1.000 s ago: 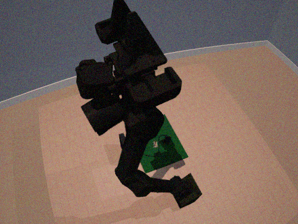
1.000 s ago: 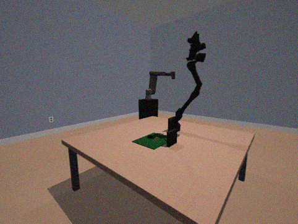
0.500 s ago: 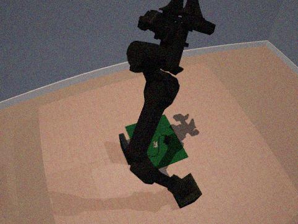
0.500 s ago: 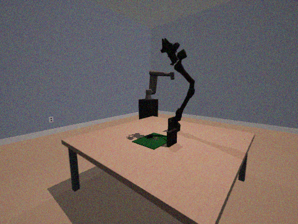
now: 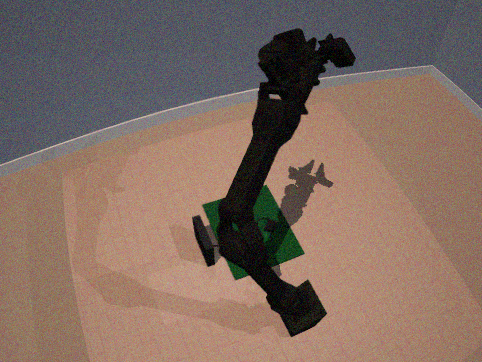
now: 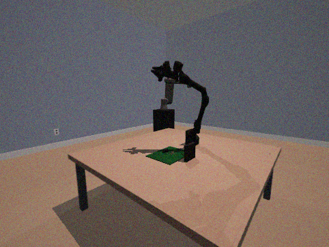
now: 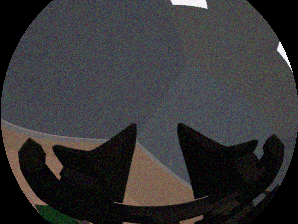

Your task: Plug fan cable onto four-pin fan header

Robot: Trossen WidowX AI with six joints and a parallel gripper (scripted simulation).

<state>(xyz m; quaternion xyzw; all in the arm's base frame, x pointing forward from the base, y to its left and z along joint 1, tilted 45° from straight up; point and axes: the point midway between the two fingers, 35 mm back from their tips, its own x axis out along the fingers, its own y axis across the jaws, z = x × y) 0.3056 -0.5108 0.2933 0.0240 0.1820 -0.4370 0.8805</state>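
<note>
My gripper tip is 50 mm past the black plug, 100 mm to the right of it and 650 mm above it. The rest, counted from my gripper tip: dark fan: 30 mm behind, 320 mm to the left, 610 mm below; then green circuit board: 30 mm behind, 150 mm to the left, 680 mm below; then pale fan header: 40 mm behind, 160 mm to the left, 660 mm below.
</note>
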